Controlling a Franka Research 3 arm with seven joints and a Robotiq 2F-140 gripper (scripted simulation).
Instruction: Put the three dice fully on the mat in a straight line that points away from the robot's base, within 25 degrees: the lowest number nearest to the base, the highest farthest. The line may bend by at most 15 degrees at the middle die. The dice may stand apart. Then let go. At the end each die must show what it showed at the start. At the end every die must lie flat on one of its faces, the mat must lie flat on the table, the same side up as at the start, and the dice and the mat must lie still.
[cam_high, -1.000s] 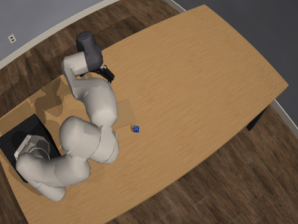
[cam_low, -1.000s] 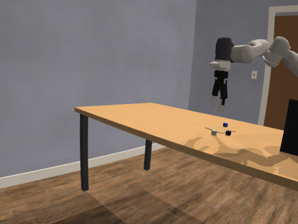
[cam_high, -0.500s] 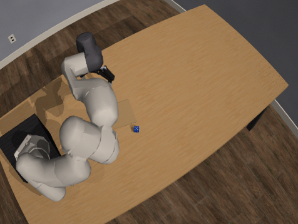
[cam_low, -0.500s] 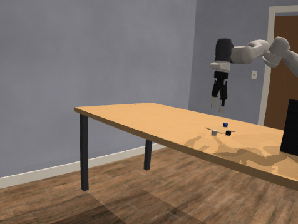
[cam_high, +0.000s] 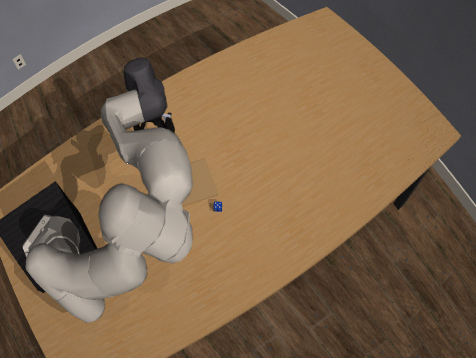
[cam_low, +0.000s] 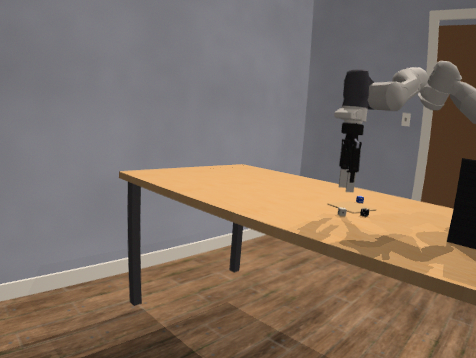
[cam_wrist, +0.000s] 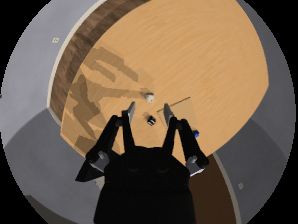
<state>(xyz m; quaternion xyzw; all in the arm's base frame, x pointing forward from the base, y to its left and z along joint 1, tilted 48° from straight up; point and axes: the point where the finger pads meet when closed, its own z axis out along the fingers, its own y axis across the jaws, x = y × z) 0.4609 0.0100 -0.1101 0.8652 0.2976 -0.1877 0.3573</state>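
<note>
Now: hand 11 cm above the white die. Also, from my hand: thin tan mat: 15 cm to the right, 12 cm below, 2 cm ahead; then black die: 11 cm below, 7 cm to the right, 6 cm behind; then blue die: 28 cm to the right, 11 cm below, 3 cm ahead.
</note>
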